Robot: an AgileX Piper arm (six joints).
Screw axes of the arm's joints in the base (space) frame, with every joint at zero. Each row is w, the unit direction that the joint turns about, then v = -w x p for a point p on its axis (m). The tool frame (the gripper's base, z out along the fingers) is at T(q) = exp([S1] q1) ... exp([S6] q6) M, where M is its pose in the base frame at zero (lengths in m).
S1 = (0, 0, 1, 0.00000, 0.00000, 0.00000)
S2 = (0, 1, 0, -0.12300, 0.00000, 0.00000)
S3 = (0, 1, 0, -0.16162, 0.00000, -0.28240)
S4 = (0.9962, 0, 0.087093, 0.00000, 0.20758, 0.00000)
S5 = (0, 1, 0, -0.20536, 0.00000, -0.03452)
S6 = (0.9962, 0, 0.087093, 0.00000, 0.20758, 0.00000)
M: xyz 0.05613 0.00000 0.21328 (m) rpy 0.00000 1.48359 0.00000 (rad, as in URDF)
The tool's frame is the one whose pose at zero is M.
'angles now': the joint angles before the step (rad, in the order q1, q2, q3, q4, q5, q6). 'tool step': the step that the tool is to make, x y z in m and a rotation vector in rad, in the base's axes. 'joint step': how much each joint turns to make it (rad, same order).
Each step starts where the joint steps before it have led.
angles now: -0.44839, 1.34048, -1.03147, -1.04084, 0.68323, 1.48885
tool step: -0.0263, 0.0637, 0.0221, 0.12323, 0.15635, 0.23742
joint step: 0.16677, -0.18136, -0.00025, 0.38999, 0.19165, -0.47108
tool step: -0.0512, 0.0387, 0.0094, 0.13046, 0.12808, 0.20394
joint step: 0.05136, -0.19292, 0.02788, 0.29497, 0.21194, -0.34351
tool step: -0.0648, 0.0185, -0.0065, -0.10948, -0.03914, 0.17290
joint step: 0.00149, -0.28503, 0.14496, 0.04223, 0.01092, -0.22749
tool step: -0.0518, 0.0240, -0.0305, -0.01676, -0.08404, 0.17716
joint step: 0.00012, -0.29268, 0.16611, 0.14783, -0.00015, -0.19274
